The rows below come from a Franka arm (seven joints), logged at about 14 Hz.
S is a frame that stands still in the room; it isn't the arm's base.
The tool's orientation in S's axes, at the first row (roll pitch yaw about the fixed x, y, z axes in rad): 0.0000, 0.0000, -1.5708
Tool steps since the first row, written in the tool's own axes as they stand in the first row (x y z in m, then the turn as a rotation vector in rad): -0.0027, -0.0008, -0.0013, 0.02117, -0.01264, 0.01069; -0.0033, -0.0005, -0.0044, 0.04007, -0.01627, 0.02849; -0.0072, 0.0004, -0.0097, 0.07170, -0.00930, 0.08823; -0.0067, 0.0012, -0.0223, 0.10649, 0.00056, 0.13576; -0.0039, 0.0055, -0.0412, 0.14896, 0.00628, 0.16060; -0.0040, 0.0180, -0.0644, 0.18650, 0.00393, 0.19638
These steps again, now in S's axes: -0.0008, 0.0027, -0.0013, -0.01264, -0.02117, 0.01069; -0.0005, 0.0033, -0.0044, -0.01627, -0.04007, 0.02849; 0.0004, 0.0072, -0.0097, -0.00930, -0.07170, 0.08823; 0.0012, 0.0067, -0.0223, 0.00056, -0.10649, 0.13576; 0.0055, 0.0039, -0.0412, 0.00628, -0.14896, 0.16060; 0.0180, 0.0040, -0.0644, 0.00393, -0.18650, 0.19638
